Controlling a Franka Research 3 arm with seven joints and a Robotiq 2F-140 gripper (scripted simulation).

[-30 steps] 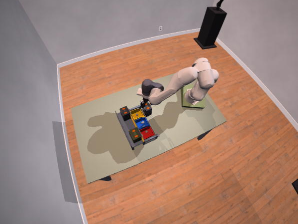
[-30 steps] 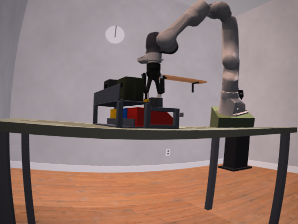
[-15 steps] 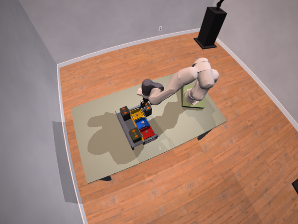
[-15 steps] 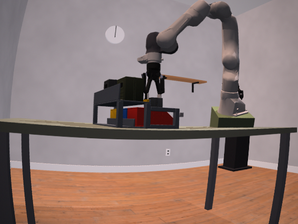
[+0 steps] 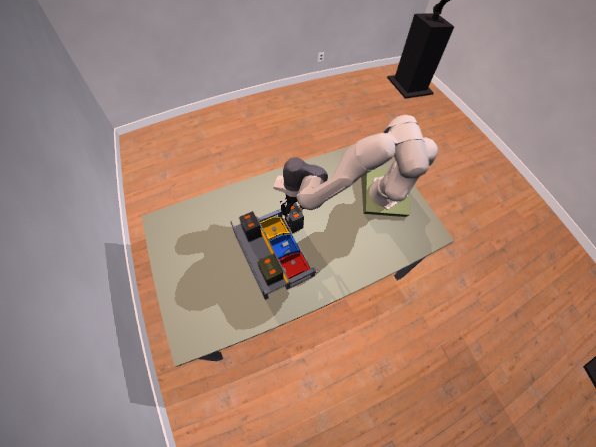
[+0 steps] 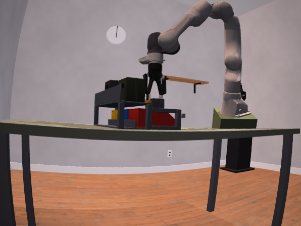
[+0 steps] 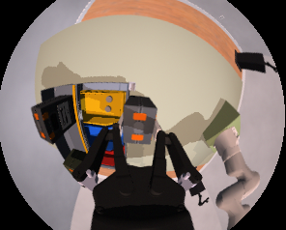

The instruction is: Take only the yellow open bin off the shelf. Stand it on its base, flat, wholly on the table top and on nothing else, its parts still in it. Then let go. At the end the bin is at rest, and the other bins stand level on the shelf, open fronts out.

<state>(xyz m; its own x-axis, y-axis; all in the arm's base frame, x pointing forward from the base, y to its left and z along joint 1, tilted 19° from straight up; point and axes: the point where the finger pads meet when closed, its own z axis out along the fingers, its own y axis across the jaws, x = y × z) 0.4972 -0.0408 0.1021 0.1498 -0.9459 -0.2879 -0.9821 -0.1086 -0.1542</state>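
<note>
Now: hand 50 mm above the black box. From my hand the other things lie so: yellow bin 130 mm ahead, 90 mm below, 10 mm to the left; then red bin 240 mm to the left, 100 mm ahead, 90 mm below; then blue bin 120 mm to the left, 110 mm ahead, 90 mm below.
</note>
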